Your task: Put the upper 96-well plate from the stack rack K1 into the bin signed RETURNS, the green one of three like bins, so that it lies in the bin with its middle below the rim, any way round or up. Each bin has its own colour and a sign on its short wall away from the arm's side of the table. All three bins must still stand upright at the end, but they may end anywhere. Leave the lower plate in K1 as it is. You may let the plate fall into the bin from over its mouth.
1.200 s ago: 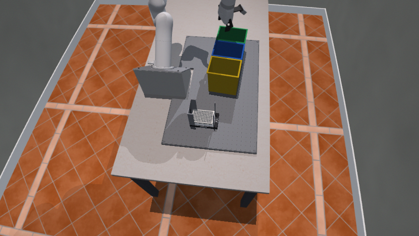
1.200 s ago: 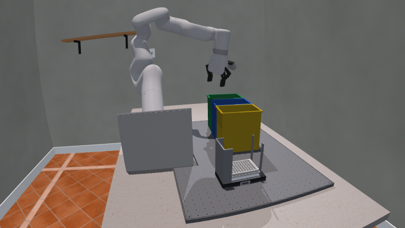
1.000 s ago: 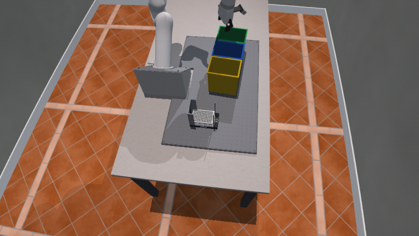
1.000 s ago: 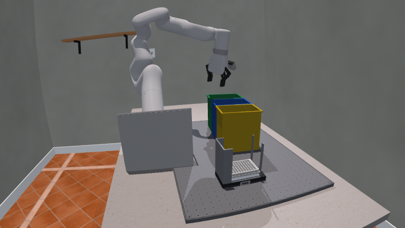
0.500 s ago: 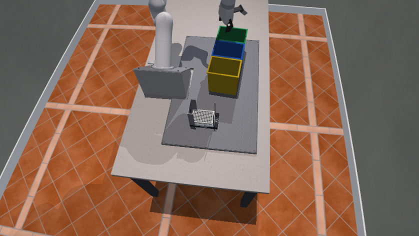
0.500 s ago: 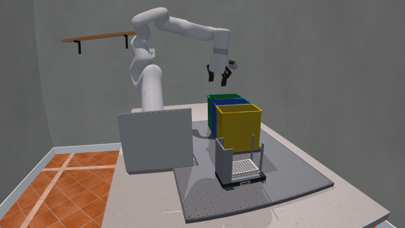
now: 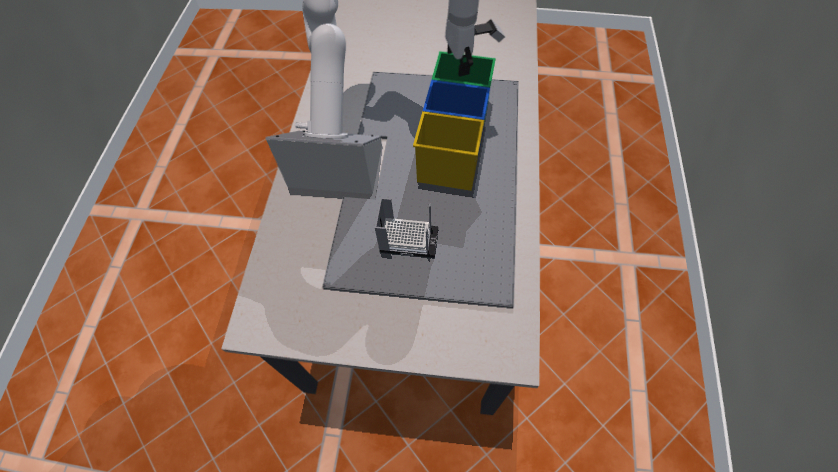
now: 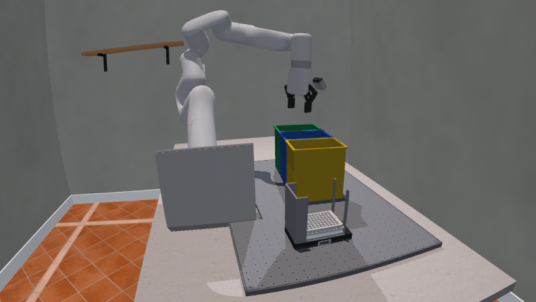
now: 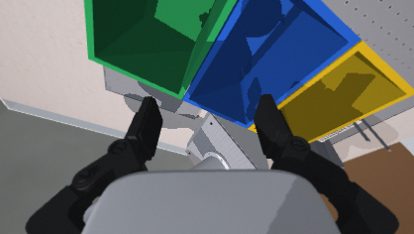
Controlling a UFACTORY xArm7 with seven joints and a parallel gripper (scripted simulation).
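Now: hand 430 mm to the left of the 96-well plate, 250 mm above it and 160 mm past it. The rest, counted from my hand: yellow bin 190 mm to the right, 180 mm below, 30 mm behind; blue bin 180 mm below, 60 mm to the right; green bin 180 mm below, 70 mm to the left, 20 mm ahead.
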